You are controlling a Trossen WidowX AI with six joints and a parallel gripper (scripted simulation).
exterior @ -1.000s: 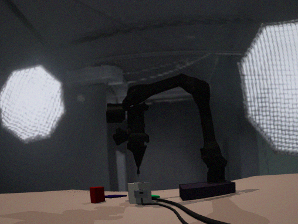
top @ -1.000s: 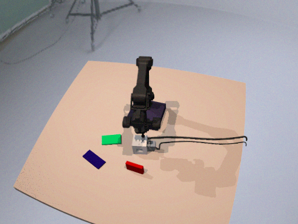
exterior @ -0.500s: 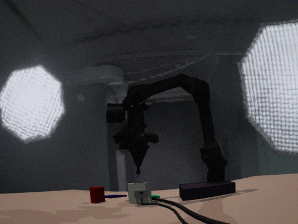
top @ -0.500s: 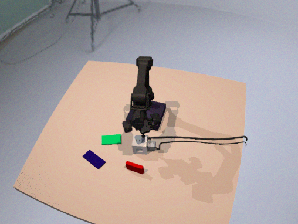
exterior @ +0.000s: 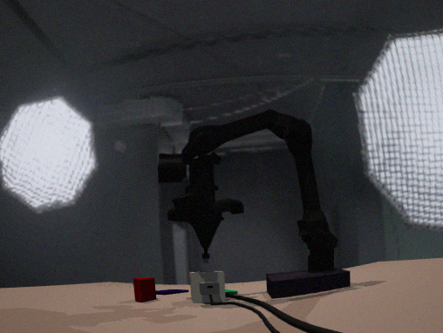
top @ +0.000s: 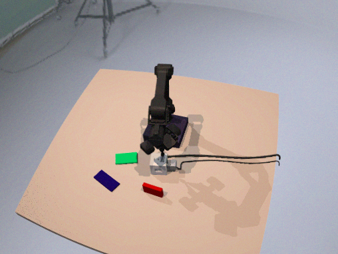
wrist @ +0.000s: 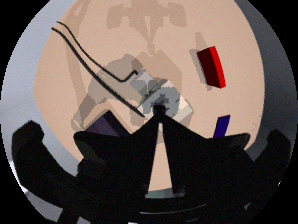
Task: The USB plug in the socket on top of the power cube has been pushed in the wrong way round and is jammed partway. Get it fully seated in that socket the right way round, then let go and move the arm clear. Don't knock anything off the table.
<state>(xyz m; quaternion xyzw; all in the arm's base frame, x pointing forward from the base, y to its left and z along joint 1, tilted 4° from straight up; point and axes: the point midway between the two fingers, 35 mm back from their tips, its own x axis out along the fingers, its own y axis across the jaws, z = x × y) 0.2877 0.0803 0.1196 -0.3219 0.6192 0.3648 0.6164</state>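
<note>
Now: the dark USB plug 2 cm below my gripper tip. From my gripper tip the other things lie so: flat blue block 17 cm ahead, 25 cm to the right, 13 cm below; green block 21 cm to the right, 13 cm below; red block 16 cm ahead, 11 cm below.
</note>
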